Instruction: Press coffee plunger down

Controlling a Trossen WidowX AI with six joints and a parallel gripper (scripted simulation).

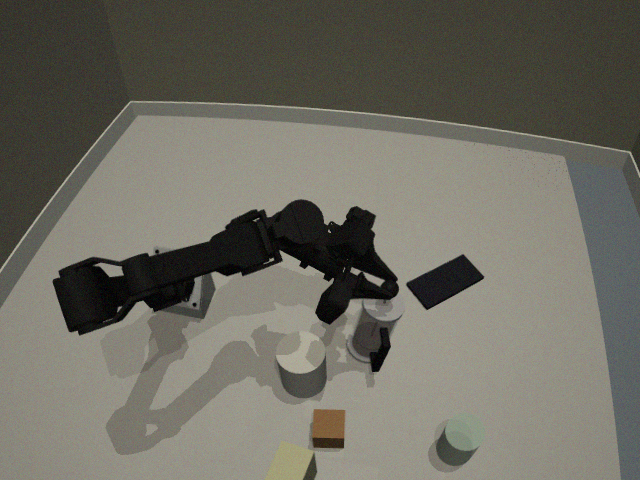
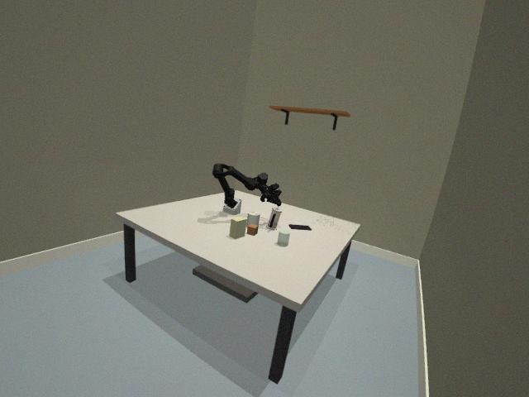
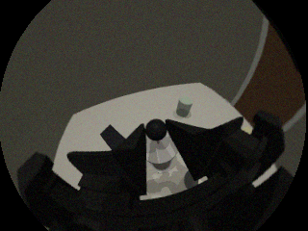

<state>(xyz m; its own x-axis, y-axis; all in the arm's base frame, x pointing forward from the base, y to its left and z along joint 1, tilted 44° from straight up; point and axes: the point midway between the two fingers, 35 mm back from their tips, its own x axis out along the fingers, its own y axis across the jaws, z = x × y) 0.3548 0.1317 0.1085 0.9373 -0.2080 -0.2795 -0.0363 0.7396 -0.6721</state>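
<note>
The coffee press lies 9 cm below my gripper tip, 2 cm to the right of it and 1 cm behind it. From my gripper tip the other things lie so: white cylinder 13 cm below, 12 cm behind, 10 cm to the right; pale green cylinder 16 cm to the right, 16 cm ahead, 14 cm below.
</note>
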